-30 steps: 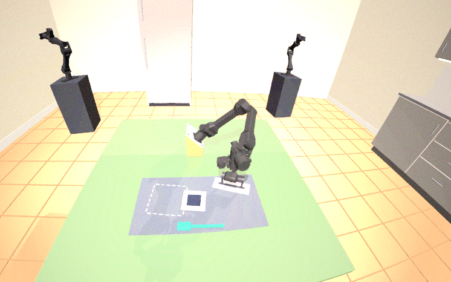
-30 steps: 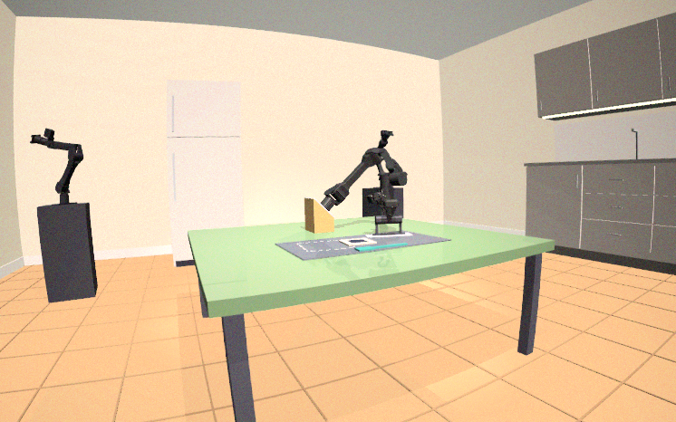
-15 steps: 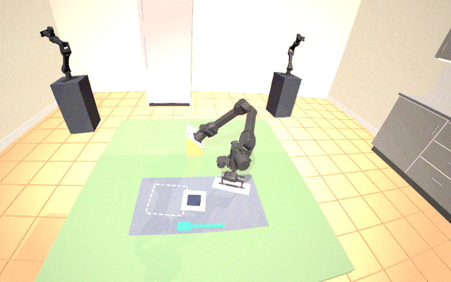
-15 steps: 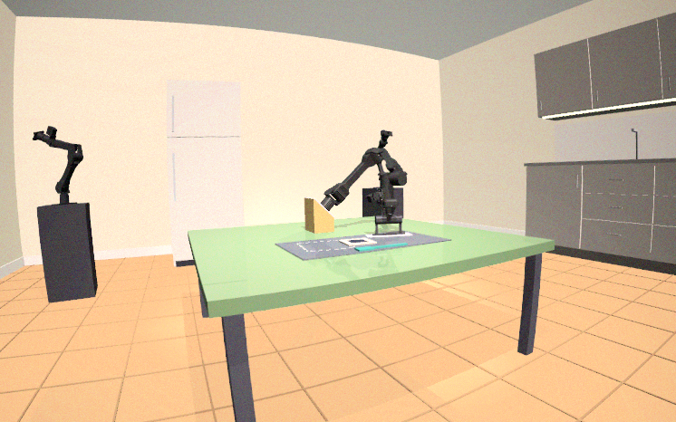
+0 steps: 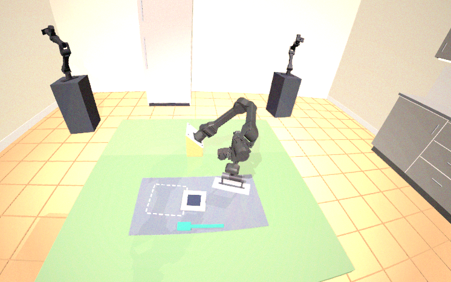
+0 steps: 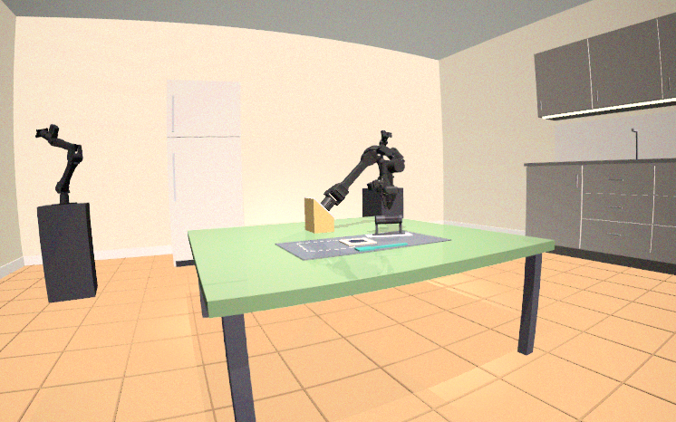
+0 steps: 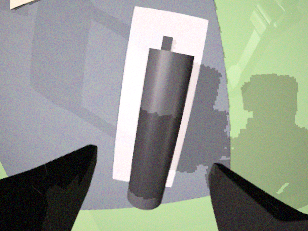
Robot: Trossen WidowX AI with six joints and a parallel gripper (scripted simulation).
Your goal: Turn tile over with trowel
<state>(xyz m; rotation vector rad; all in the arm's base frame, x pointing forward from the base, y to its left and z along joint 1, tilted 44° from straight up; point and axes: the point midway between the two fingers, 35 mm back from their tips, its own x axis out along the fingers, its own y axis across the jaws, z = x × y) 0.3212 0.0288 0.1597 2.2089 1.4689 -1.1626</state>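
My gripper tip is now 80 mm above the trowel, 10 mm to the left of it and 10 mm past it. From my gripper tip the other things lie so: square tile: 210 mm to the right, 110 mm below, 50 mm ahead; then teal flat tool: 230 mm to the right, 200 mm ahead, 120 mm below; then grey mat: 190 mm to the right, 140 mm below, 60 mm ahead.
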